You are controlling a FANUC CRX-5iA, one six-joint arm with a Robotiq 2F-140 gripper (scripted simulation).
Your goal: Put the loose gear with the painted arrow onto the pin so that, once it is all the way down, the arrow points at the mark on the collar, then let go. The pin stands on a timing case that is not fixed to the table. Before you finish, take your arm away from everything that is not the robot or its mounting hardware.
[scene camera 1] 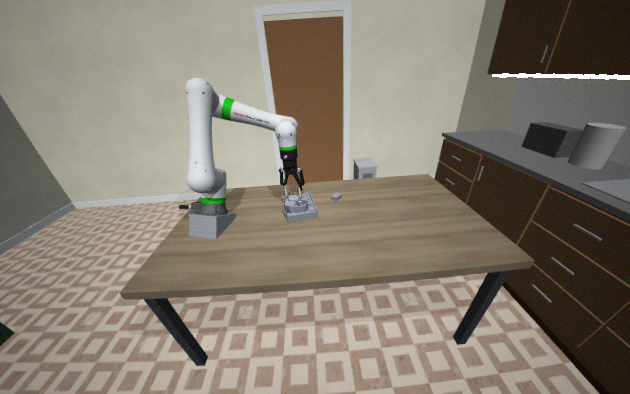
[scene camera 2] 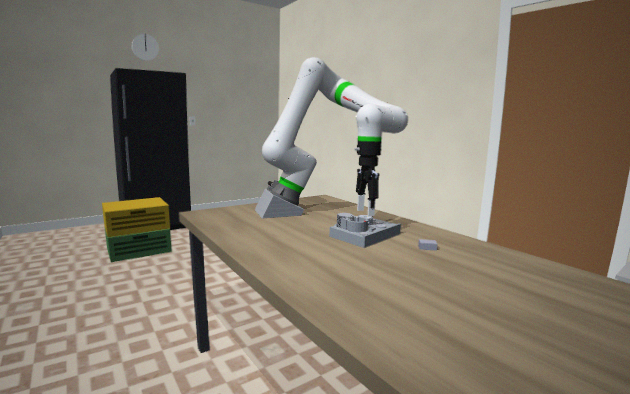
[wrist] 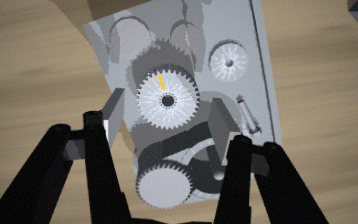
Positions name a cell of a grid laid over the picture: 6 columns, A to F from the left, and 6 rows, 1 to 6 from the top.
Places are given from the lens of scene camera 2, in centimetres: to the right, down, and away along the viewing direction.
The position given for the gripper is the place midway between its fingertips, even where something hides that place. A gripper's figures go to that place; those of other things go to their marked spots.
gripper (scene camera 2: D4): 20, 6, 138
grey timing case (scene camera 2: D4): 12, 11, 128
